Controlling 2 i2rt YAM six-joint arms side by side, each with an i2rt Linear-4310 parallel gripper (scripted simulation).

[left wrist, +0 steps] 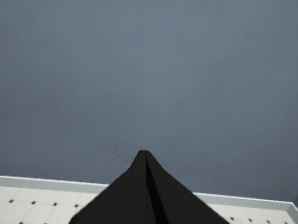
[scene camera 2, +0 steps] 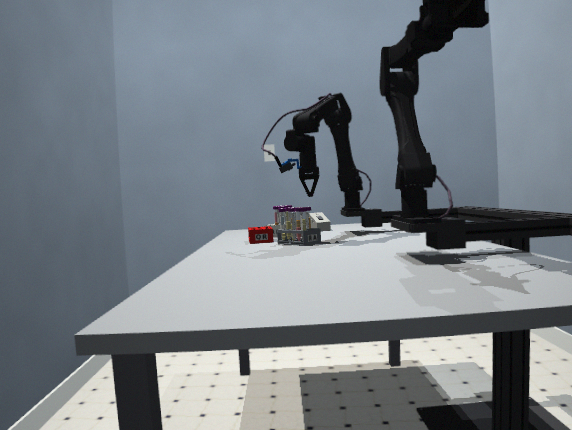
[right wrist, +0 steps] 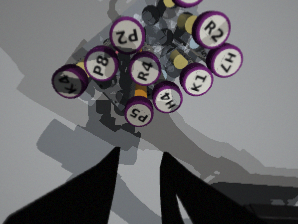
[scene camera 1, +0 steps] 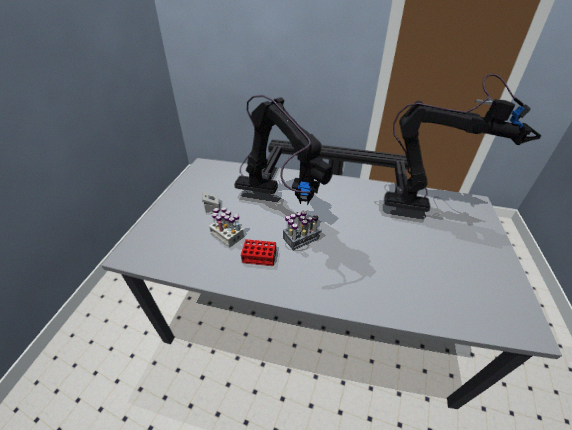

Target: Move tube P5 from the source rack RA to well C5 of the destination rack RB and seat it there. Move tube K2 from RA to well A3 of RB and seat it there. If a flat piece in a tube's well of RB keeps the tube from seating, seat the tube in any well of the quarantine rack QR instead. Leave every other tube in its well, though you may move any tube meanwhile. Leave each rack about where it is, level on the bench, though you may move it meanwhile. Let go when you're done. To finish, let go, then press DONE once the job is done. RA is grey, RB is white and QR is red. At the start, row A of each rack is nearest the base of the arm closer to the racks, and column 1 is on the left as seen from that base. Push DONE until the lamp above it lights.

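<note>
Scene camera 1 shows a red rack QR (scene camera 1: 265, 252). The left wrist view shows my left gripper (left wrist: 143, 158); the red rack QR is out of frame in the left wrist view. Visible in the right wrist view are my right gripper (right wrist: 140, 157) and a tube (right wrist: 138, 112); the red rack QR is out of frame in the right wrist view.
</note>
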